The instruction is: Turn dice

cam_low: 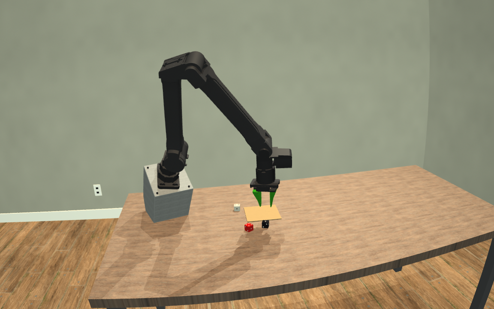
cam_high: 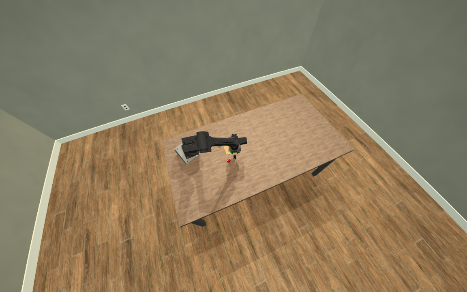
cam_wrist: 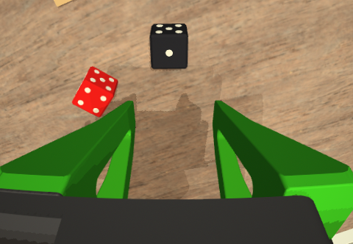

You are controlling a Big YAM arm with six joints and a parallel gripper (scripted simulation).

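The black die is 90 mm below my hand. The rest, counted from my hand: tan mat 30 mm ahead, 120 mm to the left, 100 mm below; then white die 60 mm behind, 190 mm to the left, 90 mm below; then red die 70 mm behind, 90 mm below.
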